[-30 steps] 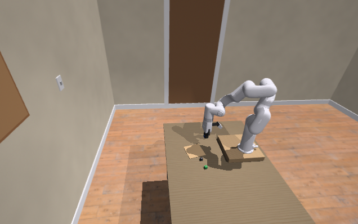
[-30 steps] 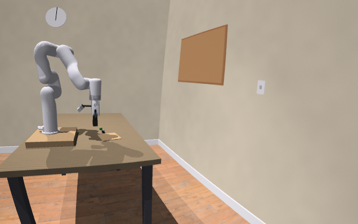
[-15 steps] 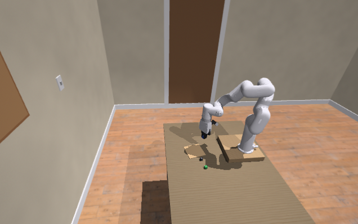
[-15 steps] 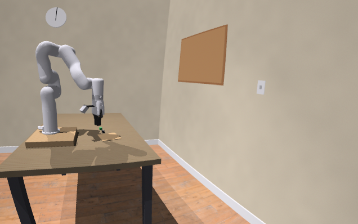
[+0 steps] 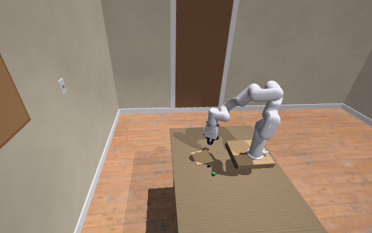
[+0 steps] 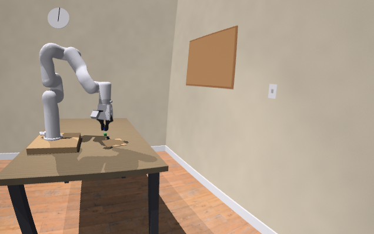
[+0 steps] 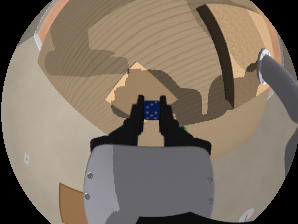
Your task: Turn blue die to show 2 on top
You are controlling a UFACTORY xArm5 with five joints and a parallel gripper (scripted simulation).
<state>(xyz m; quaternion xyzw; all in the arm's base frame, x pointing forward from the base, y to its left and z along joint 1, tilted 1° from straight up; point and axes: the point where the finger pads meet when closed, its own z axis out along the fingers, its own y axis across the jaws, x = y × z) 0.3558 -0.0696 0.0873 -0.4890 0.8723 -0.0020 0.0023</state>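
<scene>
My hand is 60 mm short of the tan mat, 40 mm to the right of it and 120 mm above it. The rest, counted from my hand: blue die: 10 mm to the left, 10 mm below; green die: 10 mm ahead, 220 mm to the left, 110 mm below; black die: 20 mm ahead, 140 mm to the left, 110 mm below.
</scene>
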